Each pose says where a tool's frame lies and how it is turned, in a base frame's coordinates. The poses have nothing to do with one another.
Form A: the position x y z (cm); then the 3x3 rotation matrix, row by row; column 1 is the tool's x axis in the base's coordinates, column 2 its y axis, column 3 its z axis. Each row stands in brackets.
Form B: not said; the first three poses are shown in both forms.
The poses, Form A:
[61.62, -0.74, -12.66], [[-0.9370, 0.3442, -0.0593], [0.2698, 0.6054, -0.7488], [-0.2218, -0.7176, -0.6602]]
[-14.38, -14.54, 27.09], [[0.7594, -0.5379, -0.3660], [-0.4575, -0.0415, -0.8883], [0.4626, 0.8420, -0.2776]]
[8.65, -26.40, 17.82], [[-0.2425, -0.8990, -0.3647], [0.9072, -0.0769, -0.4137], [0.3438, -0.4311, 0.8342]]
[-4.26, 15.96, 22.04], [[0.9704, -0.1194, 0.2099], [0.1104, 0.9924, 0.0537], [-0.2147, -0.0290, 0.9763]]
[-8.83, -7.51, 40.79], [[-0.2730, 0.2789, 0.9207], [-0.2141, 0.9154, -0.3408], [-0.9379, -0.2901, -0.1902]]
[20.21, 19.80, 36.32], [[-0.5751, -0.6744, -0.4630], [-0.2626, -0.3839, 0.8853], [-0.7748, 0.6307, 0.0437]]
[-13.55, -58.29, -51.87], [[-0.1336, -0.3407, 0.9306], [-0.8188, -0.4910, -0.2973], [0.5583, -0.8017, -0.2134]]
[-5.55, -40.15, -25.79], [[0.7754, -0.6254, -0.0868], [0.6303, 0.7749, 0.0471], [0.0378, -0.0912, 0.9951]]
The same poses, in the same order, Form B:
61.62, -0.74, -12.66, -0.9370, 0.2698, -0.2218, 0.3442, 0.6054, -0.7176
-14.38, -14.54, 27.09, 0.7594, -0.4575, 0.4626, -0.5379, -0.0415, 0.8420
8.65, -26.40, 17.82, -0.2425, 0.9072, 0.3438, -0.8990, -0.0769, -0.4311
-4.26, 15.96, 22.04, 0.9704, 0.1104, -0.2147, -0.1194, 0.9924, -0.0290
-8.83, -7.51, 40.79, -0.2730, -0.2141, -0.9379, 0.2789, 0.9154, -0.2901
20.21, 19.80, 36.32, -0.5751, -0.2626, -0.7748, -0.6744, -0.3839, 0.6307
-13.55, -58.29, -51.87, -0.1336, -0.8188, 0.5583, -0.3407, -0.4910, -0.8017
-5.55, -40.15, -25.79, 0.7754, 0.6303, 0.0378, -0.6254, 0.7749, -0.0912

